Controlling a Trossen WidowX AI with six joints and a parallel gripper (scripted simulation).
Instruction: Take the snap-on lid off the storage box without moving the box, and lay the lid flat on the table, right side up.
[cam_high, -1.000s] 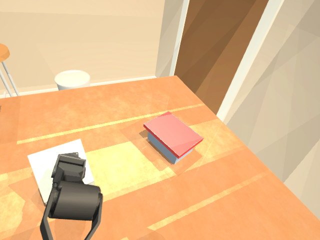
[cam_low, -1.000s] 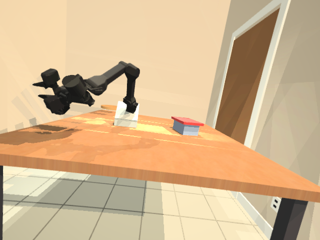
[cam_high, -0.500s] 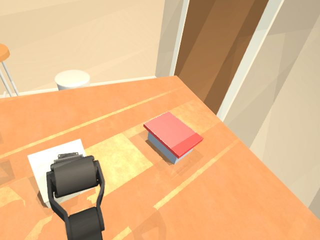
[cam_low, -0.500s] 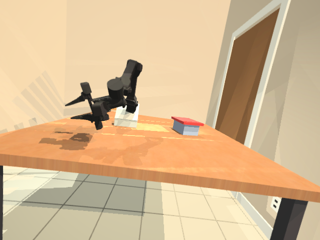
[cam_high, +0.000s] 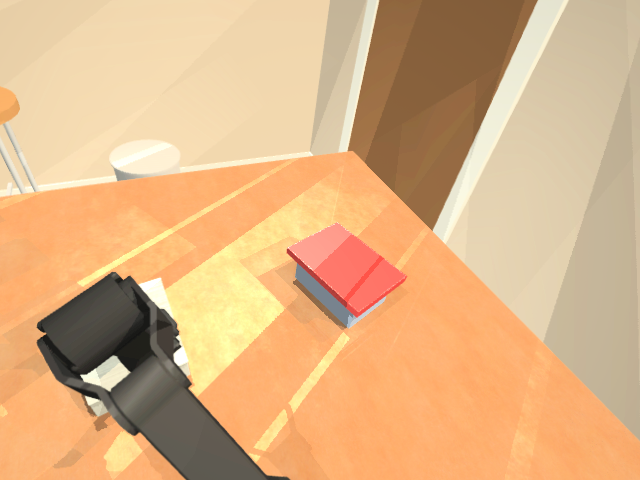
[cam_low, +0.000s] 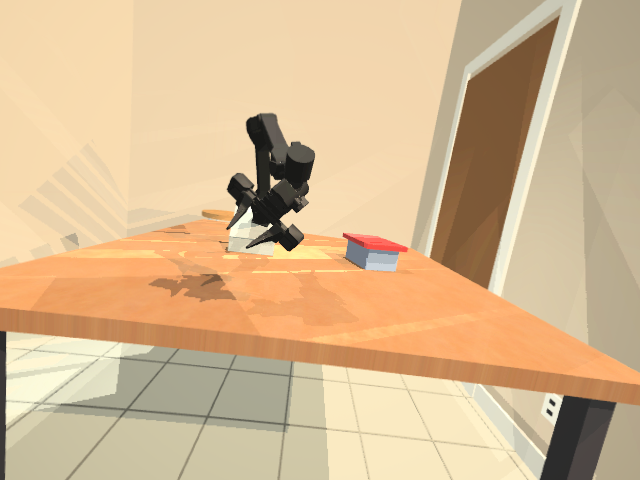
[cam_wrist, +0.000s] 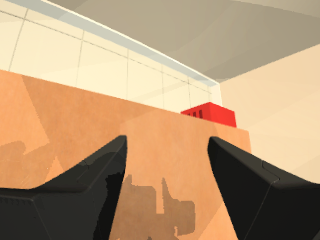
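The lid lies 37 cm ahead of my gripper tip, 62 cm to the left of it and 5 cm below it. The rest, counted from my gripper tip: storage box: 37 cm ahead, 62 cm to the left, 10 cm below.
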